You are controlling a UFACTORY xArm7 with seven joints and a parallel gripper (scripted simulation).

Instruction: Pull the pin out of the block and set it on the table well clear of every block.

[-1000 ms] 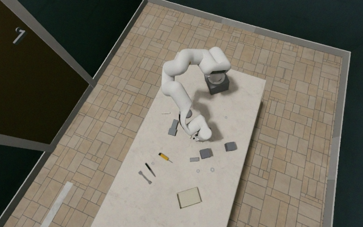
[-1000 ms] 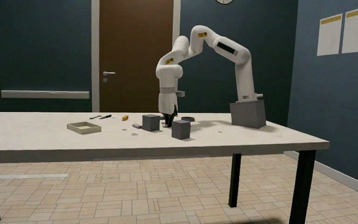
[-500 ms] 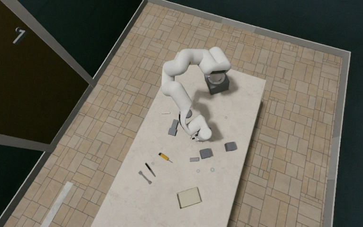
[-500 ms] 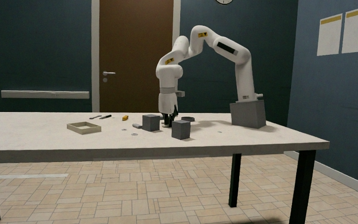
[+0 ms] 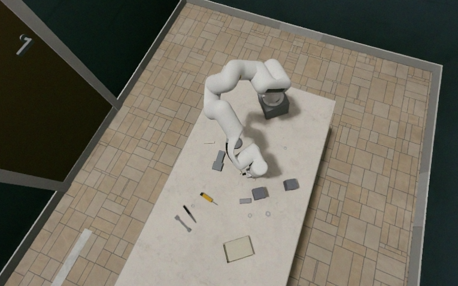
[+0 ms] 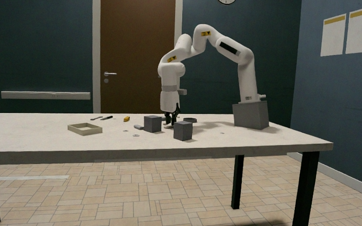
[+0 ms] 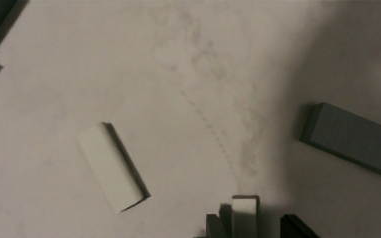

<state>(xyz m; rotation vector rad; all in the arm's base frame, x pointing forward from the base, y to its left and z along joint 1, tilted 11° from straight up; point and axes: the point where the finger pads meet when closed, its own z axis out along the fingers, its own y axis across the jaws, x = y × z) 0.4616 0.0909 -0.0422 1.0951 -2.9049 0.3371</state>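
My hand is 10 mm short of the pale piece, 10 mm to the right of it and 30 mm above it. Also, from my hand: shallow tray 400 mm ahead, 110 mm to the left, 30 mm below; grey cylinder 160 mm ahead, 30 mm to the left, 30 mm below.
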